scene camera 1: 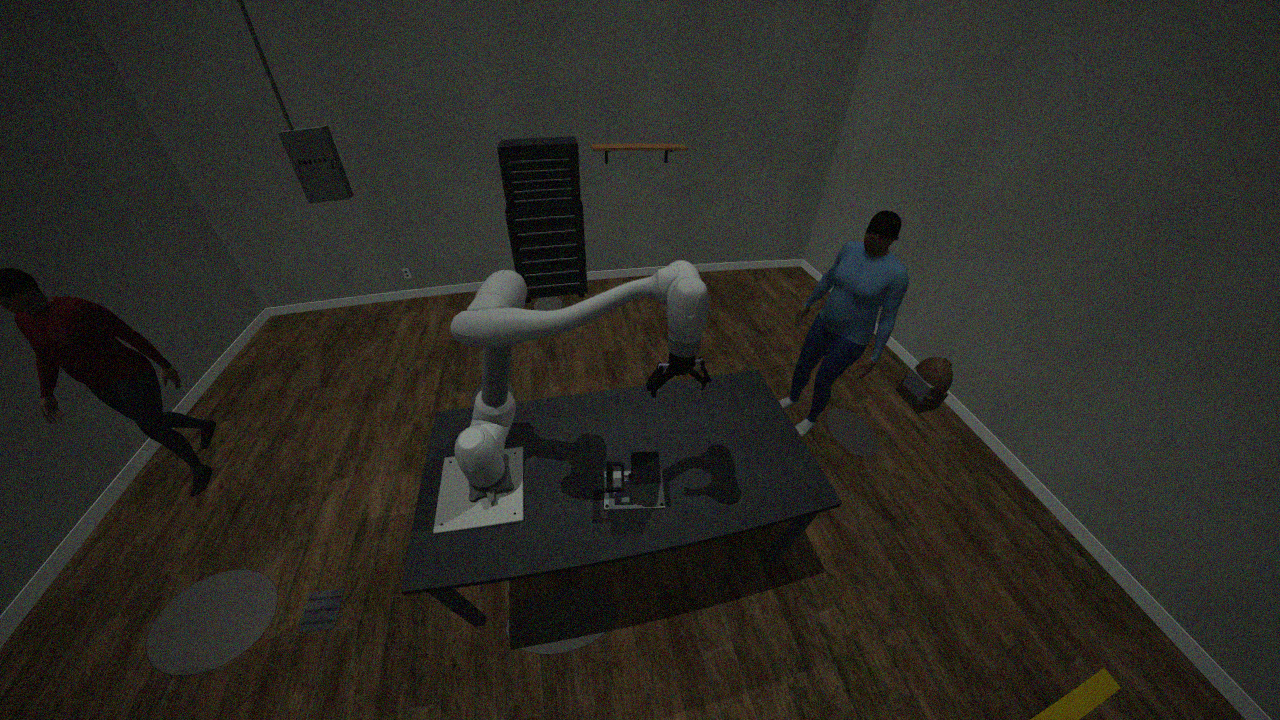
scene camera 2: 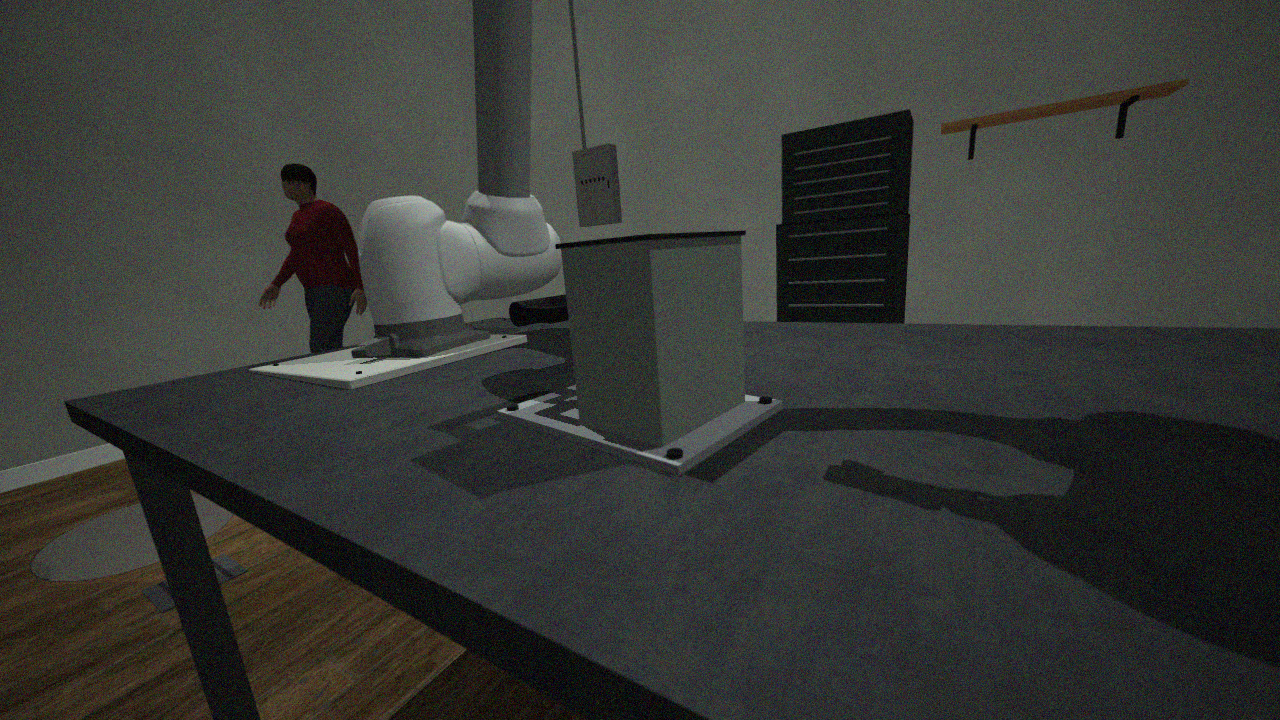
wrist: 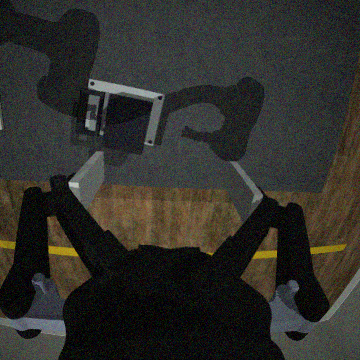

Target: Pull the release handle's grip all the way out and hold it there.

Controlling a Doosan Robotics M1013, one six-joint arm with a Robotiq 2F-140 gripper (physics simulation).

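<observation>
The release handle's unit is a grey box with a black top on a white base plate, bolted at its corners. A black cylindrical grip sticks out on the box's far left side in the second scene view, partly hidden by the box. In the wrist view that side is dark, and how far the grip is out cannot be told. My gripper is open and empty, high above the table, behind and to the right of the box in the first scene view.
The dark table carries the arm's white mounting plate to the left of the box. Shadows of the arm fall over the unit. A person in blue stands beyond the table's right end; a person in red stands to the left.
</observation>
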